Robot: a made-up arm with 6 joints. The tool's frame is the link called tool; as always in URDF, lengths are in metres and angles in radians. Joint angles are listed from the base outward.
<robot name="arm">
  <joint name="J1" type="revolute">
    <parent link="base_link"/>
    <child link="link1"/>
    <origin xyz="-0.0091 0.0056 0.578" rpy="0 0 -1.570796"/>
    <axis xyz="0 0 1"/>
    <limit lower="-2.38" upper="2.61"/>
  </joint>
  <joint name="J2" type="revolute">
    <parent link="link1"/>
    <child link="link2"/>
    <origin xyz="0.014 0.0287 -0.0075" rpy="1.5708 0 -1.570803"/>
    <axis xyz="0 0 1"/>
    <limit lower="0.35" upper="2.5"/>
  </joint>
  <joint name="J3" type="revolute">
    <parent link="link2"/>
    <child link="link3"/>
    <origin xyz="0.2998 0.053 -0.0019" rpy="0 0 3.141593"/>
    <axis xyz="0 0 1"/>
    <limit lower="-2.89" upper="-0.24"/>
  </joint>
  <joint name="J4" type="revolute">
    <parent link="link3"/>
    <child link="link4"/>
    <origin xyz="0.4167 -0.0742 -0.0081" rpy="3.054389 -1.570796 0"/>
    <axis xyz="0 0 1"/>
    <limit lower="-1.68" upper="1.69"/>
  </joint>
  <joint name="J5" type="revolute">
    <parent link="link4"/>
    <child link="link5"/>
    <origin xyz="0.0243 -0.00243 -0.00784" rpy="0 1.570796 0"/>
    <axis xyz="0 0 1"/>
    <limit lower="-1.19" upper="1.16"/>
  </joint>
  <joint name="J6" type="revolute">
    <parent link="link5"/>
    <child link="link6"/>
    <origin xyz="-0.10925 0.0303 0.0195" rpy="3.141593 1.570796 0"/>
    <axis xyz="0 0 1"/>
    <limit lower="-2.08" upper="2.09"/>
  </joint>
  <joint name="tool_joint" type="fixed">
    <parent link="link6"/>
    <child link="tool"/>
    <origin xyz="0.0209 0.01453 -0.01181" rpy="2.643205 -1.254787 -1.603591"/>
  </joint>
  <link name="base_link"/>
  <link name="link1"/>
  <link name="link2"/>
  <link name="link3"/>
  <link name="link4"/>
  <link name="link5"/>
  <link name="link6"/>
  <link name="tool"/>
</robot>
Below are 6 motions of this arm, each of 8 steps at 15 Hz.
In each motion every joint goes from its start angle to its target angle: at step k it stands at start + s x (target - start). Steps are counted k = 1, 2, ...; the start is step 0. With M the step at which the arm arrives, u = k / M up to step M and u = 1 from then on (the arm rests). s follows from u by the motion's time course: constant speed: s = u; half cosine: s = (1 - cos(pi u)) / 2; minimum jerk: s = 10 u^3 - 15 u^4 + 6 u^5.
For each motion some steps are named. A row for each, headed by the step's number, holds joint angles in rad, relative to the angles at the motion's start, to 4 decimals.
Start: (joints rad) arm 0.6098 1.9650 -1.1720 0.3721 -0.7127 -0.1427
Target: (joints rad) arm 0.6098 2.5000 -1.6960 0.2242 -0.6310 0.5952
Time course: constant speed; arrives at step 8
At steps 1, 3, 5, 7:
1: 0.0000 0.0669 -0.0655 -0.0185 0.0102 0.0922
3: 0.0000 0.2006 -0.1965 -0.0555 0.0306 0.2767
5: 0.0000 0.3344 -0.3275 -0.0924 0.0511 0.4612
7: 0.0000 0.4681 -0.4585 -0.1294 0.0715 0.6457

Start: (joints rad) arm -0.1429 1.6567 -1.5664 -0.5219 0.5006 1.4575
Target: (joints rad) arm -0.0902 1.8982 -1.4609 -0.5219 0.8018 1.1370
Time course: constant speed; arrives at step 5
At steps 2, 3, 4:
2: 0.0211 0.0966 0.0422 0.0000 0.1205 -0.1282
3: 0.0316 0.1449 0.0633 0.0000 0.1807 -0.1923
4: 0.0422 0.1932 0.0844 0.0000 0.2410 -0.2564

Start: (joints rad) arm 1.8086 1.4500 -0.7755 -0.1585 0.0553 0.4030
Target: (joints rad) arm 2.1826 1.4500 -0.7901 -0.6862 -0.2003 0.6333
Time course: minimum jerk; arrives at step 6
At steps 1, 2, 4, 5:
1: 0.0133 0.0000 -0.0005 -0.0187 -0.0091 0.0082
2: 0.0785 0.0000 -0.0031 -0.1108 -0.0536 0.0483
4: 0.2955 0.0000 -0.0115 -0.4169 -0.2020 0.1820
5: 0.3607 0.0000 -0.0141 -0.5090 -0.2465 0.2221

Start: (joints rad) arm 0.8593 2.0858 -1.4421 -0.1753 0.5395 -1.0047
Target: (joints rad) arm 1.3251 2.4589 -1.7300 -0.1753 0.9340 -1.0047
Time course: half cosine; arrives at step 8
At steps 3, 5, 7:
3: 0.1438 0.1152 -0.0889 0.0000 0.1218 0.0000
5: 0.3220 0.2579 -0.1990 0.0000 0.2727 0.0000
7: 0.4481 0.3589 -0.2769 0.0000 0.3795 0.0000

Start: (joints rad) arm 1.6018 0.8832 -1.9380 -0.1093 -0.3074 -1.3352
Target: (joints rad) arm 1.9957 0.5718 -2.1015 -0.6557 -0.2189 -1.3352
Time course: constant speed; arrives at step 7
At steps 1, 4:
1: 0.0563 -0.0445 -0.0234 -0.0781 0.0126 0.0000
4: 0.2251 -0.1779 -0.0934 -0.3122 0.0506 0.0000

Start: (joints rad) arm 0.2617 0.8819 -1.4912 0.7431 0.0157 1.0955
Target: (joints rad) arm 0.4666 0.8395 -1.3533 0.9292 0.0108 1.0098
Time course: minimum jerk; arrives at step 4
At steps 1, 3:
1: 0.0212 -0.0044 0.0143 0.0193 -0.0005 -0.0089
3: 0.1837 -0.0380 0.1236 0.1668 -0.0044 -0.0768

